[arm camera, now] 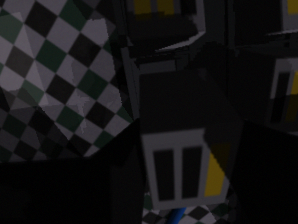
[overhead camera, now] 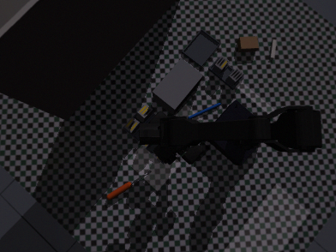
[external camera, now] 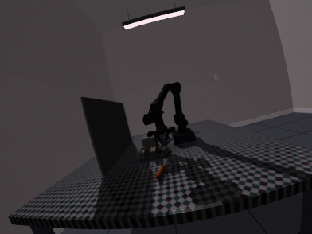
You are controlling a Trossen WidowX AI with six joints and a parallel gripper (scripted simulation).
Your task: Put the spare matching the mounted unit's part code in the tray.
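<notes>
The dark grey tray is 320 mm to the right of my gripper tip, 230 mm ahead of it and 50 mm below it. The rest, counted from my gripper tip: blue pen (170 mm to the right, 50 mm below, 20 mm ahead); then mounted unit (140 mm ahead, 120 mm to the right, 10 mm below); then dark spare block (30 mm above).
</notes>
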